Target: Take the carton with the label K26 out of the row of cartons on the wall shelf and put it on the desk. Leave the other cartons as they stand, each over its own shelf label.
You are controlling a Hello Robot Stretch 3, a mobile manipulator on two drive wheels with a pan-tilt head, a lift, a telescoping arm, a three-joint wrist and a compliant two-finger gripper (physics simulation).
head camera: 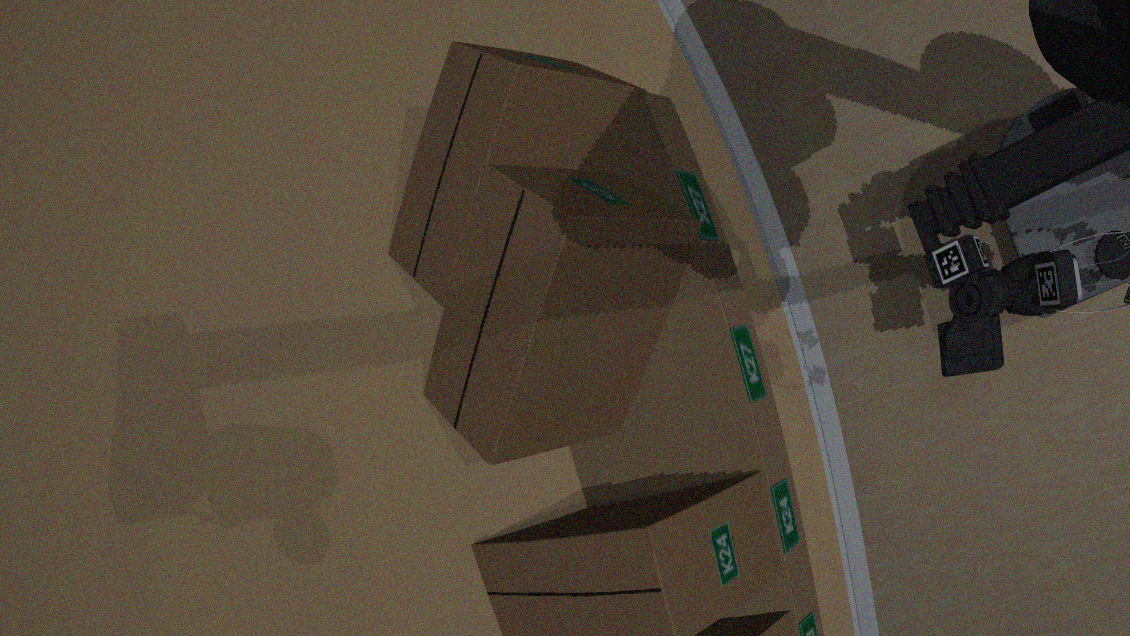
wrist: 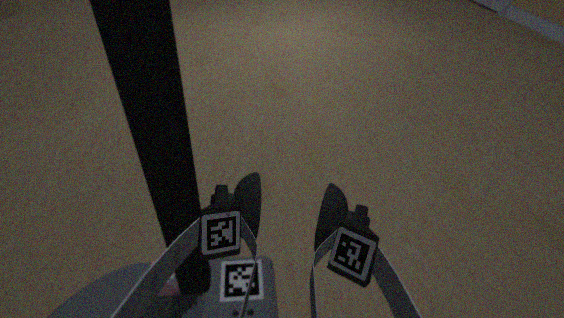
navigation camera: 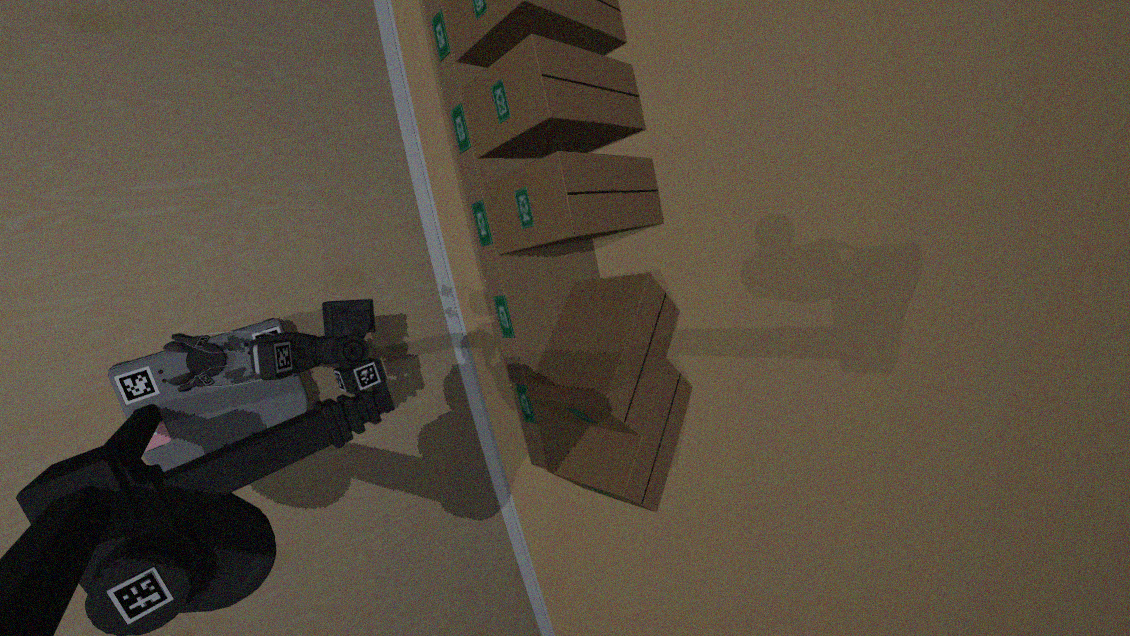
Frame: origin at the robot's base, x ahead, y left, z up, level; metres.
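Seen in the pictures: gripper, fingertip midpoint: [navigation camera: 167,363]; robot's base, origin of the base link: [head camera: 1113,253] [navigation camera: 207,358].
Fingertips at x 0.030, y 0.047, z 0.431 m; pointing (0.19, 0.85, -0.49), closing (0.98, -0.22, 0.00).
Offsets run from my fingertips to a thing's top centre. Level surfaces: height alone.
Two turned cartons lie against each other on the wall shelf @(dz +0.259 m) [head camera: 672,426] [navigation camera: 541,272]: a nearer one @(dx -0.188, dy -0.597, dz +0.439 m) [head camera: 593,339] [navigation camera: 604,331] and a farther one @(dx -0.345, dy -0.596, dz +0.439 m) [head camera: 466,165] [navigation camera: 664,442]. Their labels are too slanted to read, so I cannot tell which is K26. The two shelf labels beside them look like K27, but the digits are blurred. A carton labelled K24 @(dx +0.079, dy -0.613, dz +0.439 m) [head camera: 581,560] [navigation camera: 573,201] stands by its K24 shelf label. My gripper [wrist: 290,200] [navigation camera: 175,365] is open and empty, away from the shelf, over the robot's base. The desk does not show.
More cartons @(dx +0.248, dy -0.619, dz +0.439 m) [navigation camera: 553,94] stand in the row past K24. A pale skirting strip [head camera: 822,379] [navigation camera: 433,229] runs along the wall's foot. The robot's base [navigation camera: 237,430] is beneath the arm, and a black mast [wrist: 150,125] rises at the left in the wrist view.
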